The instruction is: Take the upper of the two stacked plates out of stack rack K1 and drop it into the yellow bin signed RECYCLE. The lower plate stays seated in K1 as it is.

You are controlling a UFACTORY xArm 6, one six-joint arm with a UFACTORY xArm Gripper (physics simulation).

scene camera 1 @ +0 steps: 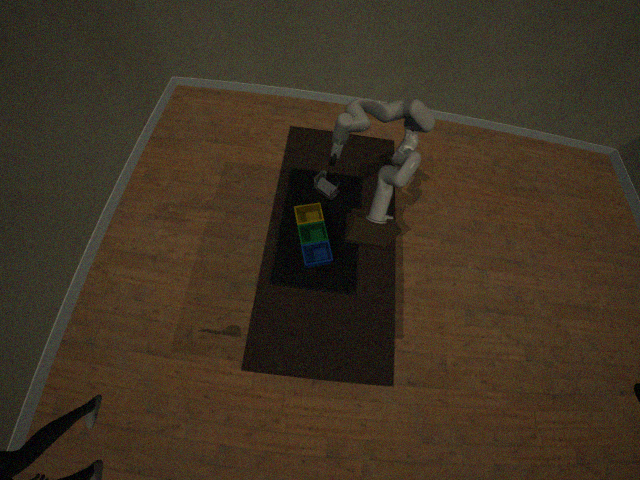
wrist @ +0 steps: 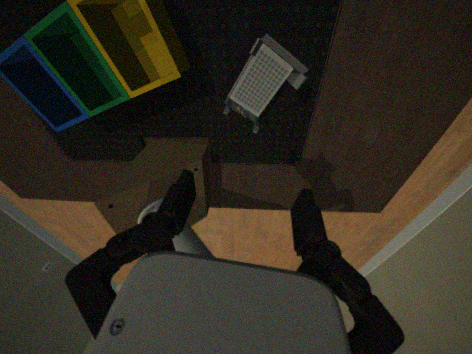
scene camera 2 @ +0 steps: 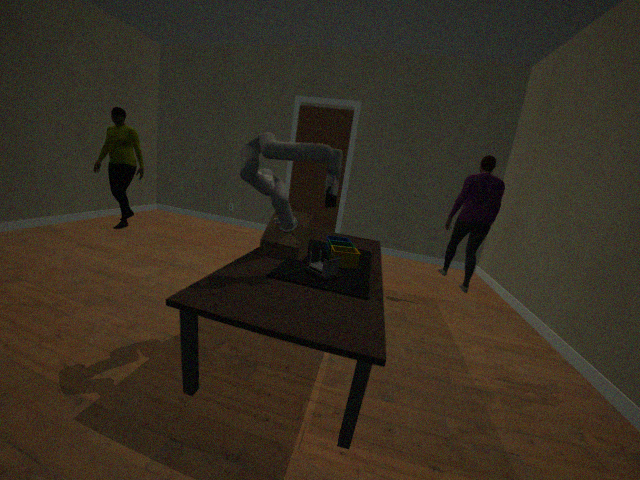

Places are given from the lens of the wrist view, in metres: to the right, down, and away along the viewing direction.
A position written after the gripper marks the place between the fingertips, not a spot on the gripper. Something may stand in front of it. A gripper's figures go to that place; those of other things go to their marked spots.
gripper (wrist: 245,190): 0.01, 0.01, 0.14
clear gridded plate (wrist: 266,72): 0.07, -0.22, 0.36
